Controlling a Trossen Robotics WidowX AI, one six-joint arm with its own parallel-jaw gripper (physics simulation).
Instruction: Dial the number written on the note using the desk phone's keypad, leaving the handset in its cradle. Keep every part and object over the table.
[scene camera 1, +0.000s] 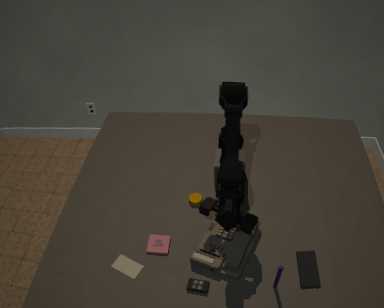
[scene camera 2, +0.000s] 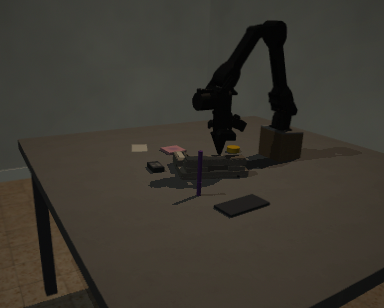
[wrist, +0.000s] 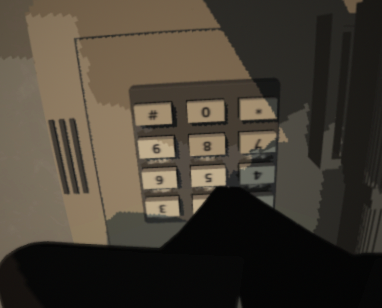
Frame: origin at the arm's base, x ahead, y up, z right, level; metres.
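Seen in the pictures: gripper, fingertip midpoint: (scene camera 1: 227, 230) (scene camera 2: 219, 154) (wrist: 226, 198); arm's base at its link origin: (scene camera 2: 280, 128).
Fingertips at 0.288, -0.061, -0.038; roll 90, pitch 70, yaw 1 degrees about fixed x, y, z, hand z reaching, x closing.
Offsets run from my fingertips to a thing's top centre, as dx, dy, dz.
The desk phone @[+0.040, -0.006, -0.005] (scene camera 1: 215, 245) (scene camera 2: 210, 174) (wrist: 112, 65) lies on the table below my gripper. Its handset @[+0.048, +0.012, -0.056] (scene camera 1: 241, 252) rests along one side, in the cradle. The keypad @[-0.008, -0.017, +0.004] (scene camera 1: 226, 233) (wrist: 183, 150) shows upside down in the wrist view. My gripper (scene camera 1: 228, 224) (scene camera 2: 219, 152) (wrist: 226, 198) is shut and empty, pointing down over the keypad. In the wrist view its tip overlaps the space below the 5 and 4 keys and hides most of the 2 and 1 keys; contact cannot be told. A pink note @[+0.070, -0.038, +0.228] (scene camera 1: 158, 244) (scene camera 2: 172, 149) bears writing too small to read.
A pale paper @[+0.180, -0.046, +0.310] (scene camera 1: 127, 266) (scene camera 2: 139, 148), a yellow round object @[-0.152, -0.029, +0.144] (scene camera 1: 195, 199) (scene camera 2: 233, 149), a small black device with pale buttons @[+0.207, -0.032, +0.061] (scene camera 1: 198, 285) (scene camera 2: 155, 166), an upright purple stick @[+0.171, +0.083, -0.182] (scene camera 1: 278, 276) (scene camera 2: 200, 172) and a dark flat slab @[+0.097, -0.040, -0.290] (scene camera 1: 308, 269) (scene camera 2: 242, 205) surround the phone.
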